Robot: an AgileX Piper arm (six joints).
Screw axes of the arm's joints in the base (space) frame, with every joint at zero. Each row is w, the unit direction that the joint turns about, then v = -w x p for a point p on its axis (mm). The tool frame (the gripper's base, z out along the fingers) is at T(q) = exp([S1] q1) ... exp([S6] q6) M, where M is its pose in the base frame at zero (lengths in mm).
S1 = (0, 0, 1, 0, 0, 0)
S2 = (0, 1, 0, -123, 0, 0)
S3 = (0, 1, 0, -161.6, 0, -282.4)
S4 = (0.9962, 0, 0.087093, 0, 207.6, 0)
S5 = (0, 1, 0, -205.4, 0, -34.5)
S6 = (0.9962, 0, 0.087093, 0, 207.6, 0)
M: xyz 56.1 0 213.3 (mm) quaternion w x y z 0.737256 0 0.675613 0
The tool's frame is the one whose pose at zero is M.
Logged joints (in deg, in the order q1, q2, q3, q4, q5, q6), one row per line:
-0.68 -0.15 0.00 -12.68 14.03 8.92
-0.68 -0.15 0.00 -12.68 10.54 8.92
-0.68 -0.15 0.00 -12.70 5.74 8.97
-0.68 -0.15 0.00 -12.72 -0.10 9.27
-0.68 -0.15 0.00 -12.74 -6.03 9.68
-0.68 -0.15 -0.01 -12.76 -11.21 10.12
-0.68 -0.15 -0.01 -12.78 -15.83 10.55
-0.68 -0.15 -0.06 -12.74 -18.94 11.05
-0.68 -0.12 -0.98 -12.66 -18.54 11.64
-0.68 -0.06 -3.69 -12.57 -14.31 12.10
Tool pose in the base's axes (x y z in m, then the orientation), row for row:
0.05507 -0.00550 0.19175 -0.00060 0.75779 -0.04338 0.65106
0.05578 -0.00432 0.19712 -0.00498 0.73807 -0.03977 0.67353
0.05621 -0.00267 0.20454 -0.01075 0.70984 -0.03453 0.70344
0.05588 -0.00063 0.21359 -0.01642 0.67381 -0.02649 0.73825
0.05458 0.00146 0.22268 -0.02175 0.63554 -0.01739 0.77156
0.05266 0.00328 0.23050 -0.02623 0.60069 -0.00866 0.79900
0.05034 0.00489 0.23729 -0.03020 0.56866 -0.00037 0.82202
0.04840 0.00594 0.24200 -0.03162 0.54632 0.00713 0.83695
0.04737 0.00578 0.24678 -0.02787 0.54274 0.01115 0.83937
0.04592 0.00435 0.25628 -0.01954 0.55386 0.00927 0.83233
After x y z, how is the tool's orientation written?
As a quaternion, x y z w.
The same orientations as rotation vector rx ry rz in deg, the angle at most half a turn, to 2 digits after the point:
-0.08 98.60 -5.64
-0.64 95.18 -5.13
-1.37 90.48 -4.40
-2.07 84.74 -3.33
-2.70 78.94 -2.16
-3.22 73.85 -1.06
-3.68 69.33 -0.05
-3.83 66.24 0.86
-3.38 65.75 1.35
-2.37 67.27 1.13

